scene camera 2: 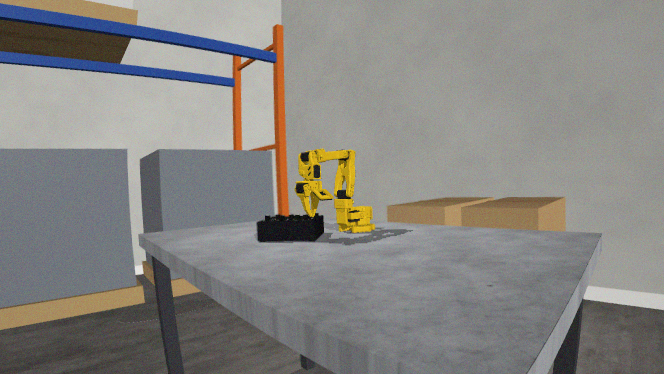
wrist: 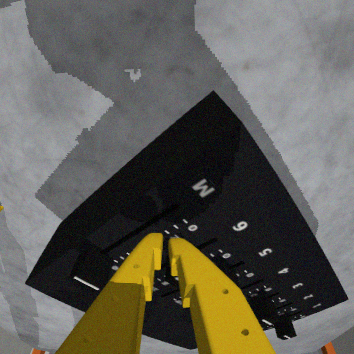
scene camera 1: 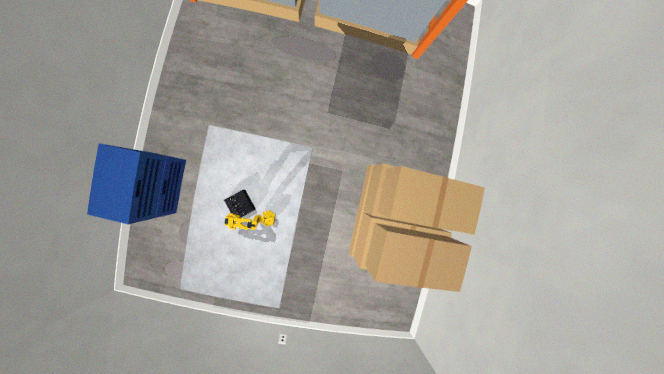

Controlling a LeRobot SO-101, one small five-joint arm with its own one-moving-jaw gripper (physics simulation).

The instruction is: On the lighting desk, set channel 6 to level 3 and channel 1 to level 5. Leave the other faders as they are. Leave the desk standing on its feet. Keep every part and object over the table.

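Frame: origin at the arm's base, x ahead, y left, z up, level; centimetres.
Seen in the pictures: hand at its tool point: (scene camera 2: 311,215) (wrist: 161,246) (scene camera 1: 238,216); arm's base at its link origin: (scene camera 2: 351,230) (scene camera 1: 265,217).
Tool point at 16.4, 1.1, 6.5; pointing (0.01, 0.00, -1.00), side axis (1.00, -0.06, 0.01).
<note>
Offsets run from my tool point to a thing's top centre, as dx, dy, dz. "*": to the spot under its first point. Level surfaces: height alone.
The black lighting desk {+1.9, -7.0, +0.3} (scene camera 1: 241,201) (scene camera 2: 286,231) (wrist: 150,167) stands upright on the table. In the wrist view the labels M {* +1.4, +1.7, -1.0} (wrist: 203,188), 6 (wrist: 240,226) and 1 {* +10.0, -8.6, -1.0} (wrist: 316,305) show along its panel. The M fader cap {-3.1, -2.1, +0.3} (wrist: 94,262) is at the far left end of its slot. My gripper (scene camera 1: 230,221) (scene camera 2: 313,215) (wrist: 166,240) is shut, with nothing held, its tips low at the panel between the M scale and the channel 6 slot {* +1.8, -1.1, -1.0} (wrist: 209,243). The channel 6 cap is hidden behind the jaws. A fader cap {+7.9, -10.2, +0.3} (wrist: 286,328) shows at lower right; its channel and level are too small to tell.
The grey table {dz -6.5} (scene camera 1: 240,275) (scene camera 2: 425,280) bears the desk and the yellow arm, whose base (scene camera 1: 268,218) (scene camera 2: 356,220) stands beside the desk. Off the table are a blue cabinet (scene camera 1: 115,182), cardboard boxes (scene camera 1: 420,200) (scene camera 2: 515,212) and a rack with an orange post (scene camera 2: 281,120).
</note>
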